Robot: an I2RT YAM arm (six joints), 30 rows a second.
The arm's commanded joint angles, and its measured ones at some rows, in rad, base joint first. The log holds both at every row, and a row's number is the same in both.
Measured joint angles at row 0:
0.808, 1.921, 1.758, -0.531, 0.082, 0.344
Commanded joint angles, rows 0 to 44:
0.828, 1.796, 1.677, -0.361, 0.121, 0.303
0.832, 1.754, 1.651, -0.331, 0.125, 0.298
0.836, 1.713, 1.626, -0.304, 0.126, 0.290
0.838, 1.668, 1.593, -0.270, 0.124, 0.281
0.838, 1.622, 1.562, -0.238, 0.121, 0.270
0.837, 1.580, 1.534, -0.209, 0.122, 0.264
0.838, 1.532, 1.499, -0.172, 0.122, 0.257
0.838, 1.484, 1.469, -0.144, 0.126, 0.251
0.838, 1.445, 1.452, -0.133, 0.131, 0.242
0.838, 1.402, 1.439, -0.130, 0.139, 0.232
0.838, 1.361, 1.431, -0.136, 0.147, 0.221
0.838, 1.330, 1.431, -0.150, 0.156, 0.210
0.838, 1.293, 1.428, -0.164, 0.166, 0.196
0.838, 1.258, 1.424, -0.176, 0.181, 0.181
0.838, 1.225, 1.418, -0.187, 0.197, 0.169
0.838, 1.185, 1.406, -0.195, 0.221, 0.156
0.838, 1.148, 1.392, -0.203, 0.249, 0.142
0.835, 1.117, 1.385, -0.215, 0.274, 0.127
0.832, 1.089, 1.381, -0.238, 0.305, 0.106
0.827, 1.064, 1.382, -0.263, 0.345, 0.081
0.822, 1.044, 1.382, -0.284, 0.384, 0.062
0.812, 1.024, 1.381, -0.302, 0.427, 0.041
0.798, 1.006, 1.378, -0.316, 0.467, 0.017
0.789, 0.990, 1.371, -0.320, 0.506, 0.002
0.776, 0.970, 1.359, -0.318, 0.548, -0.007
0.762, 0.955, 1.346, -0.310, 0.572, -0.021
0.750, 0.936, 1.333, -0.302, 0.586, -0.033
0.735, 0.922, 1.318, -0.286, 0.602, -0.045
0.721, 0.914, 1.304, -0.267, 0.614, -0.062
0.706, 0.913, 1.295, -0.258, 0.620, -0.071
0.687, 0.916, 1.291, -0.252, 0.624, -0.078
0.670, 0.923, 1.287, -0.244, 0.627, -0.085
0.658, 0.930, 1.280, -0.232, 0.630, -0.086
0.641, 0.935, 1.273, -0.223, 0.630, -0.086
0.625, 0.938, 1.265, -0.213, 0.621, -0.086
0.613, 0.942, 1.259, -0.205, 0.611, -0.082
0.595, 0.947, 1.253, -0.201, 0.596, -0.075
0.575, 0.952, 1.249, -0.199, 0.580, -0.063
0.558, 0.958, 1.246, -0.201, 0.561, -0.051
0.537, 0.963, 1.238, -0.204, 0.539, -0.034
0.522, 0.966, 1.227, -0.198, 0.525, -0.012
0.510, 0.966, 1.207, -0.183, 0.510, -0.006
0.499, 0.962, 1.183, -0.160, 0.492, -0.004
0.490, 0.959, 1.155, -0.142, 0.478, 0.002
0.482, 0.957, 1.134, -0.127, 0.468, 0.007
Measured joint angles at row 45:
0.501, 0.963, 1.185, -0.203, 0.525, -0.029
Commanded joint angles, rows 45 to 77:
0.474, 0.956, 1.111, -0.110, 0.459, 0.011
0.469, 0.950, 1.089, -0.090, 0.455, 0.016
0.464, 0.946, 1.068, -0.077, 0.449, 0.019
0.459, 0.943, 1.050, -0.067, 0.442, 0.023
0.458, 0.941, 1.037, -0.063, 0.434, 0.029
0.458, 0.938, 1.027, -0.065, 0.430, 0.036
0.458, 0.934, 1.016, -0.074, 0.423, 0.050
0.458, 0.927, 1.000, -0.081, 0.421, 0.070
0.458, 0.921, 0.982, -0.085, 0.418, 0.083
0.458, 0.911, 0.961, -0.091, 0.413, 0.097
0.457, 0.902, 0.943, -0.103, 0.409, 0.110
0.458, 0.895, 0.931, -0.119, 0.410, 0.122
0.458, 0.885, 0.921, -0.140, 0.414, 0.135
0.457, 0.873, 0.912, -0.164, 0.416, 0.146
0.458, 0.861, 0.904, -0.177, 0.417, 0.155
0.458, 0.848, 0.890, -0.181, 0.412, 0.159
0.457, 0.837, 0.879, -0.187, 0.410, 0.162
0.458, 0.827, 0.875, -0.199, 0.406, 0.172
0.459, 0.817, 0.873, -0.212, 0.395, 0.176
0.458, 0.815, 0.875, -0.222, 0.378, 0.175
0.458, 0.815, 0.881, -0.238, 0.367, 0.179
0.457, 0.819, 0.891, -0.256, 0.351, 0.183
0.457, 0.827, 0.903, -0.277, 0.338, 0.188
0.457, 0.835, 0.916, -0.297, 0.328, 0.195
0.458, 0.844, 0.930, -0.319, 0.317, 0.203
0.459, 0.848, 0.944, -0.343, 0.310, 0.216
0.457, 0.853, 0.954, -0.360, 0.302, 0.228
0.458, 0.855, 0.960, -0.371, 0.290, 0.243
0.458, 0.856, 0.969, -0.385, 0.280, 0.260
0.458, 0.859, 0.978, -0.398, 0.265, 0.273
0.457, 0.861, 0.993, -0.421, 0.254, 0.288
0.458, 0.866, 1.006, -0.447, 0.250, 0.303
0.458, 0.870, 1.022, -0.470, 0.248, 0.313
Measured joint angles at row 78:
0.463, 0.865, 0.978, -0.396, 0.286, 0.250
